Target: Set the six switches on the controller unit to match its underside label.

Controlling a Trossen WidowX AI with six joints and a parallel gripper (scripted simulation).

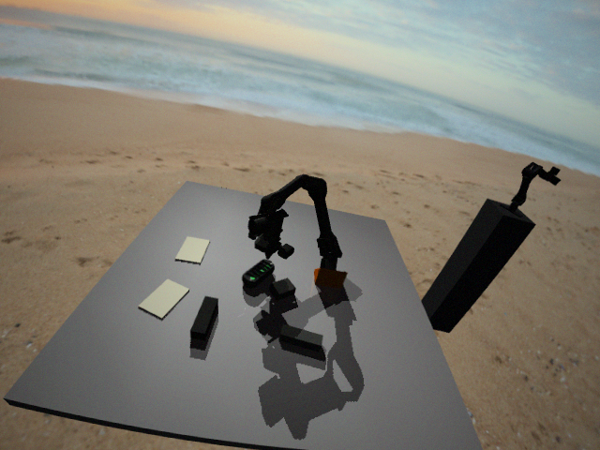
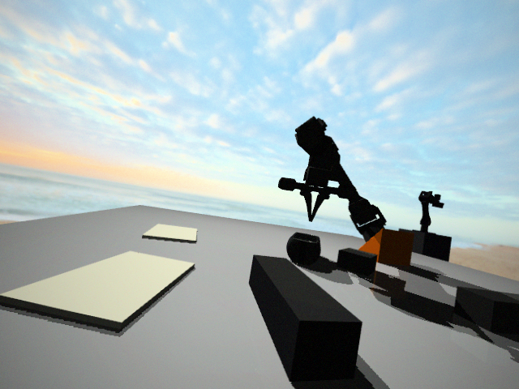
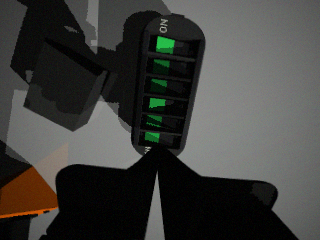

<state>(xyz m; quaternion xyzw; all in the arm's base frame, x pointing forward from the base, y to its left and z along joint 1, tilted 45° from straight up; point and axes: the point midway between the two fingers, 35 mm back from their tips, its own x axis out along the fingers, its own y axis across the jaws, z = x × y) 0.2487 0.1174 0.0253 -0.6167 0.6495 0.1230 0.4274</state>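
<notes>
The small dark block is 9 cm behind my gripper tip, 8 cm to the left of it and 6 cm below it. Round my gripper tip: long black block 30 cm to the left, 13 cm ahead, 6 cm below; then grey block 28 cm to the left, 19 cm behind, 6 cm below.
</notes>
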